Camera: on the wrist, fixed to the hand. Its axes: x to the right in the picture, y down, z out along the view.
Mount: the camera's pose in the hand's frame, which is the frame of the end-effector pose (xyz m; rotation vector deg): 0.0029 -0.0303 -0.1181 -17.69 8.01 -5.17
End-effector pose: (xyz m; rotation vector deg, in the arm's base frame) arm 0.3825 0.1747 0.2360 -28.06 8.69 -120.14
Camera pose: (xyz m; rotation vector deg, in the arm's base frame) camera 0.3100 0.1791 0.1380 -30.95 31.49 -126.45
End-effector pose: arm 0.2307 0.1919 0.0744 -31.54 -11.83 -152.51
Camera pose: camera 0.1745 0.1919 -0.0338 -25.97 13.15 -161.88
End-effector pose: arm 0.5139 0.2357 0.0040 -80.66 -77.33 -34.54
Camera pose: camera 0.5212 0.1252 0.0552 -87.22 -71.65 -56.44
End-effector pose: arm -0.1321 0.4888 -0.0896 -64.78 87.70 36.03
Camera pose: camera -0.1570 0.3748 -0.0541 -85.71 87.31 43.27
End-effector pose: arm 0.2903 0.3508 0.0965 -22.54 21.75 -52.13
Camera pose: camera 0.2152 0.3120 0.0086 -36.43 36.59 -55.69
